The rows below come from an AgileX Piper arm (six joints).
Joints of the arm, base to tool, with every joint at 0 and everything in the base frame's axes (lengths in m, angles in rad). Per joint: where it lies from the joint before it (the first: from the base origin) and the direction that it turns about. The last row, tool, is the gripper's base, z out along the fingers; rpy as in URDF.
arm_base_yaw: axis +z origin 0 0 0.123
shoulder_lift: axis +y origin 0 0 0
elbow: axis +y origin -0.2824 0 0.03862
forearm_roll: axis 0.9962 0 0.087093 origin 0.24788 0 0.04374
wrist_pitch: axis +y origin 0 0 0
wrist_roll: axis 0.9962 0 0.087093 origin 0.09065 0 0.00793
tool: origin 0 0 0 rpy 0 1.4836 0
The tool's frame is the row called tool.
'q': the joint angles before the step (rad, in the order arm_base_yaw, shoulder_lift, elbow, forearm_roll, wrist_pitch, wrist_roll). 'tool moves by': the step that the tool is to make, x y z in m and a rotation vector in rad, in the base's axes. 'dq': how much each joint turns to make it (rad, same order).
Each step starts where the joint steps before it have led.
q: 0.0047 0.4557 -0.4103 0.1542 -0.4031 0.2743
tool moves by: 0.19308 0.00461 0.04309 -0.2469 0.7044 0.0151
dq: 0.0019 0.7997 -0.7342 -0.2634 0.6391 0.0123
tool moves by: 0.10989 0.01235 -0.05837 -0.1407 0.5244 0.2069
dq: 0.0050 0.4749 -0.4381 0.2290 0.4996 -0.4115
